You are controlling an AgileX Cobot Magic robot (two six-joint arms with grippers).
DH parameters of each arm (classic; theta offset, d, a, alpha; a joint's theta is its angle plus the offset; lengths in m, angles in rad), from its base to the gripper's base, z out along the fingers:
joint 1: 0 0.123 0 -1.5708
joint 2: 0.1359 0 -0.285 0
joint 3: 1.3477 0 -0.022 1.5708
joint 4: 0 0.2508 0 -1.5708
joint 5: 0 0 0.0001 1.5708
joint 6: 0 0.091 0 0
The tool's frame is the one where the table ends.
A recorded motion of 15 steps. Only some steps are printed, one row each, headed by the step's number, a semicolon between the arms.
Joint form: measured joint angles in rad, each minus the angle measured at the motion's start. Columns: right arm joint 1, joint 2, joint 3, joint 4, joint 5, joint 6; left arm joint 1, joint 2, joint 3, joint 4, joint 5, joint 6.
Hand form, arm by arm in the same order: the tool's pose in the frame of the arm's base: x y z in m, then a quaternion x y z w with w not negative. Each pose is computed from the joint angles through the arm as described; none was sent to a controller.
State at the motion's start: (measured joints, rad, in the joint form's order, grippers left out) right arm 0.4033 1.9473 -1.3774 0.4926 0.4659 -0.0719; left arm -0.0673 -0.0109 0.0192 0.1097 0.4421 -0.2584
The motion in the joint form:
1: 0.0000 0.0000 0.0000 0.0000 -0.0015 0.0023; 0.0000 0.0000 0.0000 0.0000 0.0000 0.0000
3: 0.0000 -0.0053 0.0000 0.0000 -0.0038 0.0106; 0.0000 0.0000 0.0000 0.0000 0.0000 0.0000
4: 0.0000 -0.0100 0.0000 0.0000 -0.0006 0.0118; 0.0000 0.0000 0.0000 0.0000 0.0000 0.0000
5: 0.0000 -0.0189 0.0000 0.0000 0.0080 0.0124; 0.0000 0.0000 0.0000 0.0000 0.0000 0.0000
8: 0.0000 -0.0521 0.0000 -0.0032 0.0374 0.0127; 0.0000 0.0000 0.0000 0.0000 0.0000 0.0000
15: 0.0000 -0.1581 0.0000 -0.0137 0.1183 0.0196; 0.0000 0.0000 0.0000 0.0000 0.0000 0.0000
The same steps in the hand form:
1: 0.3855 0.1855 0.2048 -0.04709 0.93812 0.21786 0.26506; 0.0507 0.0009 0.1680 -0.05107 0.82082 -0.04510 0.56711
3: 0.3853 0.1853 0.2072 -0.04319 0.93714 0.21981 0.26756; 0.0507 0.0009 0.1680 -0.05107 0.82082 -0.04510 0.56711
4: 0.3847 0.1852 0.2091 -0.04323 0.93679 0.22077 0.26799; 0.0507 0.0009 0.1680 -0.05107 0.82082 -0.04510 0.56711
5: 0.3833 0.1849 0.2125 -0.04441 0.93641 0.22236 0.26780; 0.0507 0.0009 0.1680 -0.05107 0.82082 -0.04510 0.56711
8: 0.3781 0.1838 0.2251 -0.05061 0.93471 0.22680 0.26891; 0.0507 0.0009 0.1680 -0.05107 0.82082 -0.04510 0.56711
15: 0.3600 0.1788 0.2647 -0.06663 0.92765 0.24023 0.27804; 0.0507 0.0009 0.1680 -0.05107 0.82082 -0.04510 0.56711

